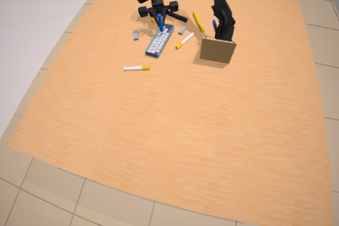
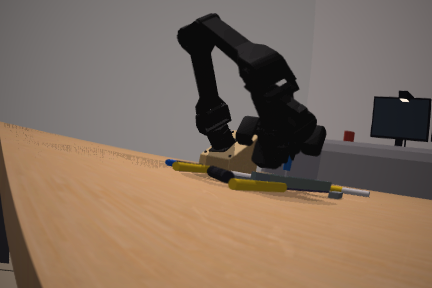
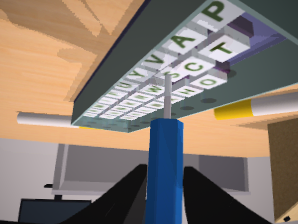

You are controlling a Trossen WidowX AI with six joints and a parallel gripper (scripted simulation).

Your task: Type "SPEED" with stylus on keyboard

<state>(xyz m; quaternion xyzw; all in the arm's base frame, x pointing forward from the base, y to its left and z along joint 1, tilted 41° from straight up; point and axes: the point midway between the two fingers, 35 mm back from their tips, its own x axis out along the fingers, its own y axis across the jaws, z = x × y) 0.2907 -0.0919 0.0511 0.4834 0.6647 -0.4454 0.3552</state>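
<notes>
My gripper tip is now 10 cm past the grey block, 6 cm above it and 5 cm to the left of it. From my gripper tip the other things lie so: stylus (1 cm below); then dark cylinder (15 cm to the right, 6 cm below, 6 cm behind).
</notes>
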